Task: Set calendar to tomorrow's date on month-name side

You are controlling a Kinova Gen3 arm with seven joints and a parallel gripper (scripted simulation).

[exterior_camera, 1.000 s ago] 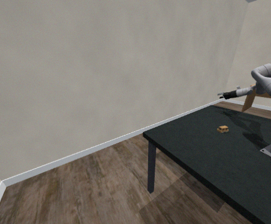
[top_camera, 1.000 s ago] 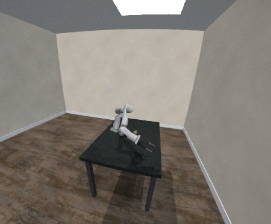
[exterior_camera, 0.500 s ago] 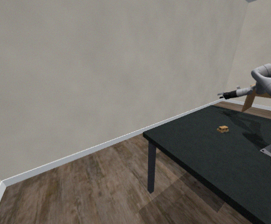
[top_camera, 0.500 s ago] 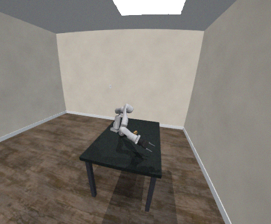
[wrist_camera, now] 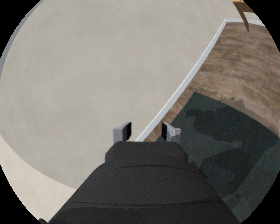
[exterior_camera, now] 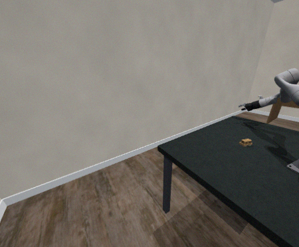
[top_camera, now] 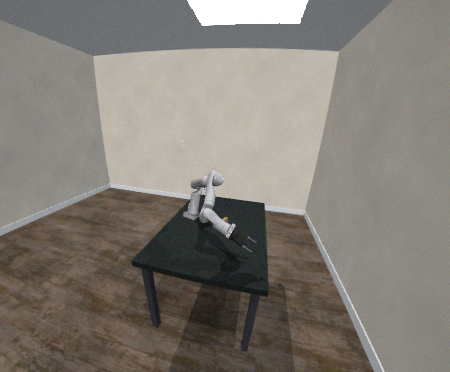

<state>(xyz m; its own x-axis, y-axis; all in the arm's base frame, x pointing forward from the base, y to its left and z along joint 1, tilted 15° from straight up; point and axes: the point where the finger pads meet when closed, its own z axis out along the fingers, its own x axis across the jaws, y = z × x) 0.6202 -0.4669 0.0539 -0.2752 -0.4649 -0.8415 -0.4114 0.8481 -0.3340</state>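
Right now the wooden date cube is 420 mm to the left of my hand, 310 mm behind it and 140 mm below it.
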